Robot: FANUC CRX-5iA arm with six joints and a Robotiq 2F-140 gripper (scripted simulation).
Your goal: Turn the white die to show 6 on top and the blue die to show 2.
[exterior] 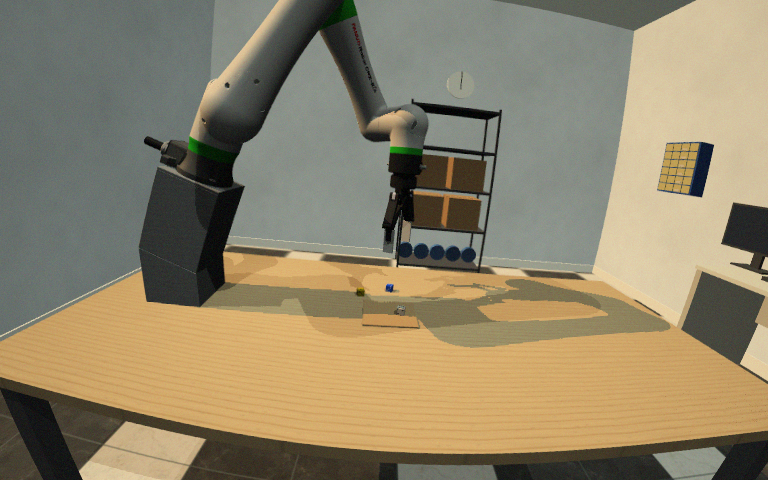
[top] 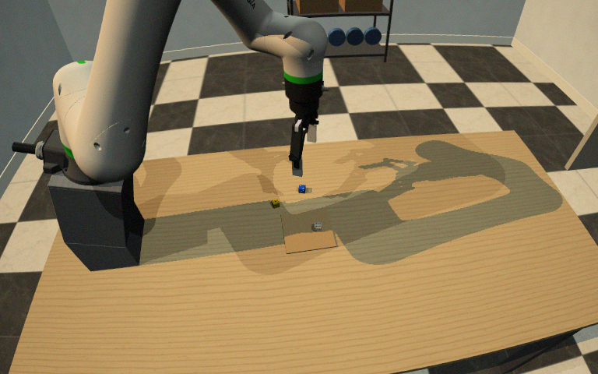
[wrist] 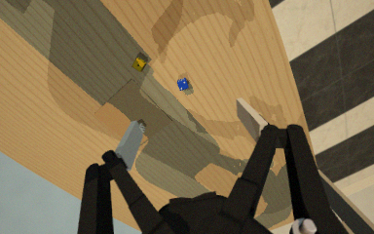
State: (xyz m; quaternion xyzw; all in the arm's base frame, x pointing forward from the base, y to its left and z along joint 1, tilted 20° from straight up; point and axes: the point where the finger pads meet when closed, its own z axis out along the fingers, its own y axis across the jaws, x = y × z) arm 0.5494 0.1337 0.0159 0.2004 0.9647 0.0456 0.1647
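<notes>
My gripper is now 10 mm past the blue die and 150 mm above it. From my hand the other things lie so: white die: 20 mm ahead, 150 mm to the right, 140 mm below; then tan mat: 10 mm behind, 150 mm to the right, 150 mm below; then yellow die: 100 mm behind, 40 mm to the right, 150 mm below.
</notes>
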